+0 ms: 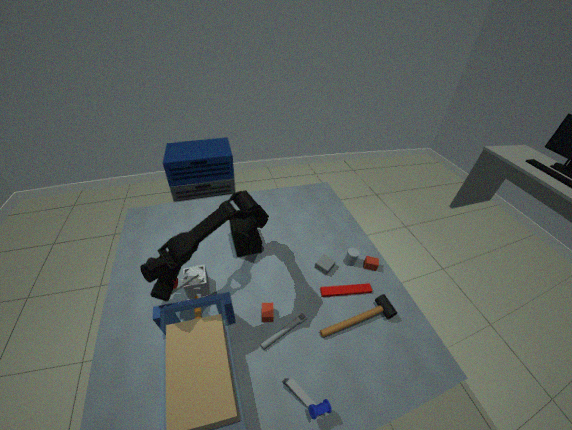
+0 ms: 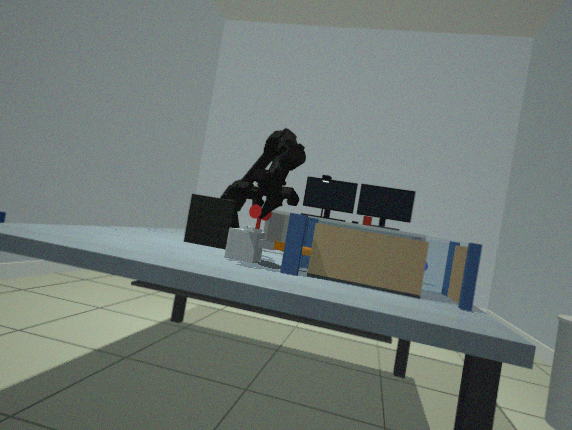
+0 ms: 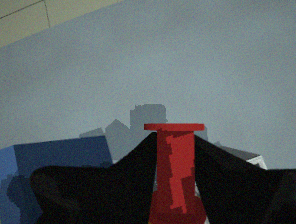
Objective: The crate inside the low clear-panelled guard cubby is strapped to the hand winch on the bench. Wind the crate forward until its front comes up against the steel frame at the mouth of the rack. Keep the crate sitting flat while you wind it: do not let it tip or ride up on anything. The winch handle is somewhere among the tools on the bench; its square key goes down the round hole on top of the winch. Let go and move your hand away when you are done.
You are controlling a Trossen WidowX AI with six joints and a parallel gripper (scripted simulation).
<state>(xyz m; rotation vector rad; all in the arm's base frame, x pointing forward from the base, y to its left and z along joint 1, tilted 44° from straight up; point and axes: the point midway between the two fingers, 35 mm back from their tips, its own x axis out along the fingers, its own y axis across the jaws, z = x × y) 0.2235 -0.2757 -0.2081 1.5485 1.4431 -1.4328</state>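
Right now my gripper tip is 10 mm past the red-knobbed winch handle, 50 mm to the right of it and 30 mm above it. From my gripper tip the other things lie so: grey winch (60 mm behind, 90 mm to the left, 100 mm below); then clear-panelled cubby (360 mm ahead, 90 mm to the left, 20 mm below); then red knob (10 mm ahead, 20 mm to the left).
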